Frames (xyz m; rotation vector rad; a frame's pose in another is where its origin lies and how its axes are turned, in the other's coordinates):
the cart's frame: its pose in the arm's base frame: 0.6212 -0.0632 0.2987 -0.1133 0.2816 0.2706
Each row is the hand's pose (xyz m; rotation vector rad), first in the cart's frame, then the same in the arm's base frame.
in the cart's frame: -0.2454 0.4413 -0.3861 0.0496 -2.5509 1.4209
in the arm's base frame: 0.1712 0.2416 -0.0310 0.5543 -2.2940 1.5237
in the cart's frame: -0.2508 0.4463 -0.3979 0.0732 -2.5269 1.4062
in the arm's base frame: 0.1618 0.2433 -0.0410 0.5697 -2.2644 1.5105
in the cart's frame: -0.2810 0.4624 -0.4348 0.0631 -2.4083 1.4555
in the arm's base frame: 0.1198 0.2458 -0.0687 0.5485 -2.1475 1.5736
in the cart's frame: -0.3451 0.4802 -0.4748 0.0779 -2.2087 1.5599
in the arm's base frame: 0.0452 0.2411 -0.0897 0.5479 -1.9472 1.6923
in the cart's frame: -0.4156 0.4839 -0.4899 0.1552 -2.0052 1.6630
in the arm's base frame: -0.0249 0.2249 -0.0840 0.6081 -1.7334 1.7980
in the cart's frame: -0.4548 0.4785 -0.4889 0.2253 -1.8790 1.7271
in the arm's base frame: -0.0594 0.2102 -0.0713 0.6682 -1.5977 1.8587
